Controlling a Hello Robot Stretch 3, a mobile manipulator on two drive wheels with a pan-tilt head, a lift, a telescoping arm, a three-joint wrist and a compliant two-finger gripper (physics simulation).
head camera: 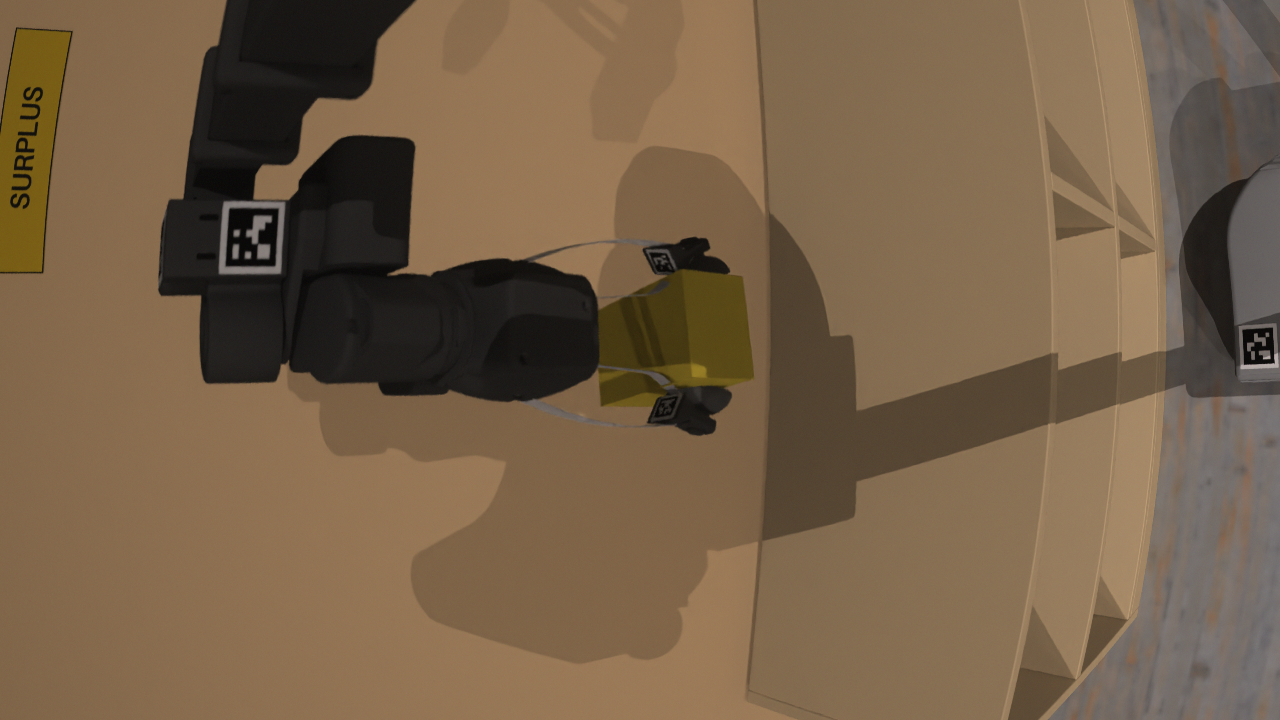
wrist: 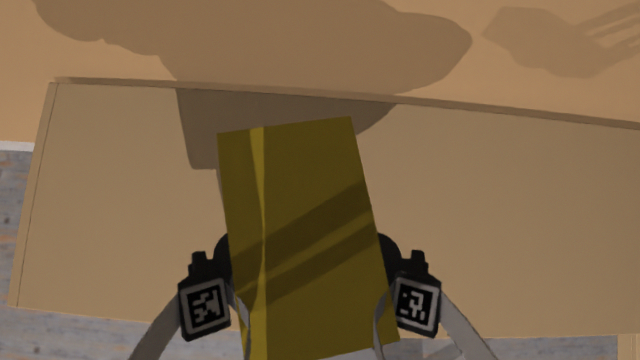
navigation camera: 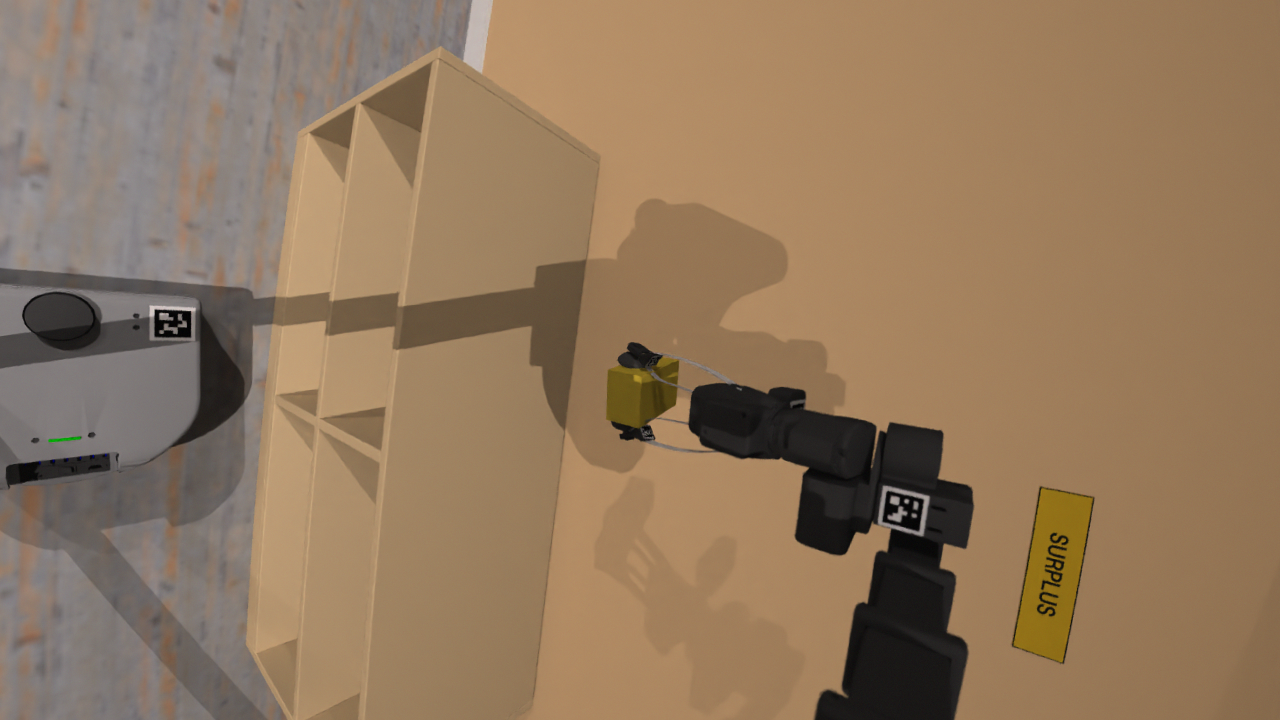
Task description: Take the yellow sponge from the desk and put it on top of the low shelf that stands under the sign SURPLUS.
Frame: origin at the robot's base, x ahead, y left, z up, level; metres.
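Where they show: gripper, fingertip midpoint: [head camera: 715, 336] [navigation camera: 620, 388]; robot's base at its link origin: [navigation camera: 61, 314].
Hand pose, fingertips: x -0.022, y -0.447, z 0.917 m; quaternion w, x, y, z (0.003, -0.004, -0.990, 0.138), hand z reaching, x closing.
Each offset is from my fingertips to the centre of the thing. Level surfaces: height alone.
The yellow sponge @(0.028 m up, 0.004 m ahead, 0.011 m right) [head camera: 716, 326] [navigation camera: 626, 395] [wrist: 315, 200] is a thick block between my two fingertips. My gripper [head camera: 707, 331] [navigation camera: 635, 394] [wrist: 308, 257] is shut on it, with one fingertip against each side. In the wrist view the sponge overlaps the top of the low shelf @(0.306 m down) [head camera: 913, 223] [navigation camera: 501, 179] [wrist: 500, 210], towards its wall side. It appears held above the board; the exact height is hard to tell. The yellow sign SURPLUS @(0.484 m up, 0.172 m back, 0.244 m right) [head camera: 26, 152] [navigation camera: 1053, 575] is on the wall above the shelf.
The tan wall [head camera: 223, 555] [navigation camera: 850, 179] [wrist: 525, 95] runs along the shelf's back edge. My base [head camera: 1253, 259] [navigation camera: 107, 385] stands on the floor before the shelf's open compartments. Shadows of the robot fall on the wall and shelf top. The shelf's end edge [wrist: 35, 200] shows at left in the wrist view.
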